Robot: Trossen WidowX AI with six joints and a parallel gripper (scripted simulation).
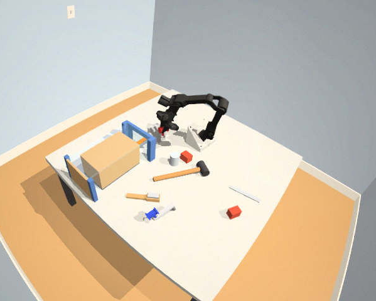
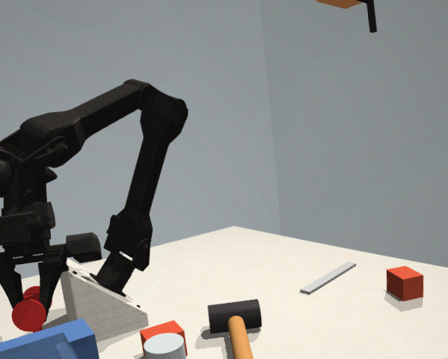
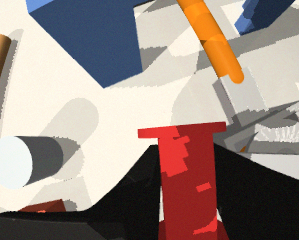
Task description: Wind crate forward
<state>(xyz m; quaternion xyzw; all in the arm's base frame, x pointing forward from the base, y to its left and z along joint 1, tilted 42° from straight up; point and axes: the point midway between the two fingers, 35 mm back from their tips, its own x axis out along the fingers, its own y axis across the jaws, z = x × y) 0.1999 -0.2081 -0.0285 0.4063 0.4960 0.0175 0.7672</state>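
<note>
My gripper tip is 3 cm to the left of the grey crank bar, 3 cm past it and 3 cm above it. Round my gripper tip: grey winch (10 cm below, 9 cm to the right, 8 cm behind); blue frame (10 cm ahead, 9 cm to the right, 3 cm below); red knob (1 cm to the left, 1 cm behind).
</note>
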